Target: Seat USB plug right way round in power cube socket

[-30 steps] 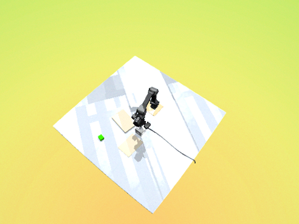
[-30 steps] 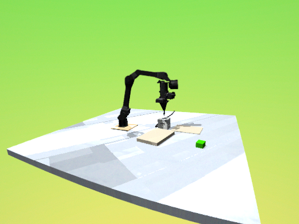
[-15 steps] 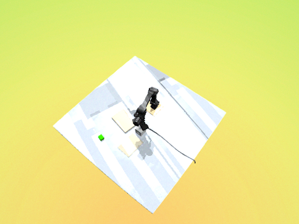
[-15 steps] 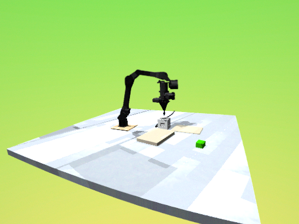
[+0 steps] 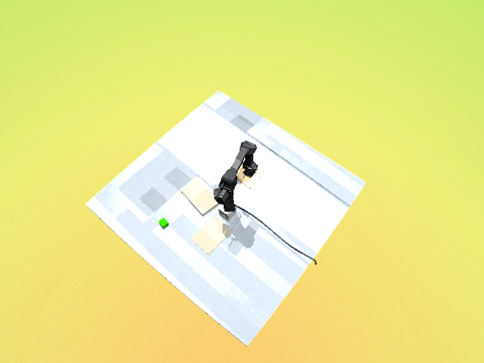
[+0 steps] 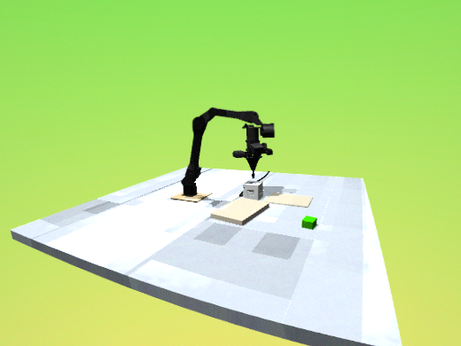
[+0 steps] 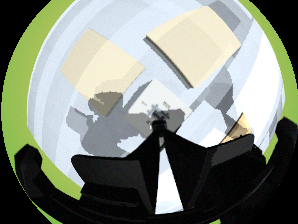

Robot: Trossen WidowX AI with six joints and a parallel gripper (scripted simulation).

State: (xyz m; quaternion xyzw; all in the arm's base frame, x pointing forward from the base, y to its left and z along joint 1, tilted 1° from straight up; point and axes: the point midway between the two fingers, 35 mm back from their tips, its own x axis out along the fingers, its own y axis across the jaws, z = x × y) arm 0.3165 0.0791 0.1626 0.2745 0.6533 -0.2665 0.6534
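Now: gripper tip 2 cm above the usb plug. From my gripper tip the other things lie so: green block 30 cm ahead, 25 cm to the right, 12 cm below.
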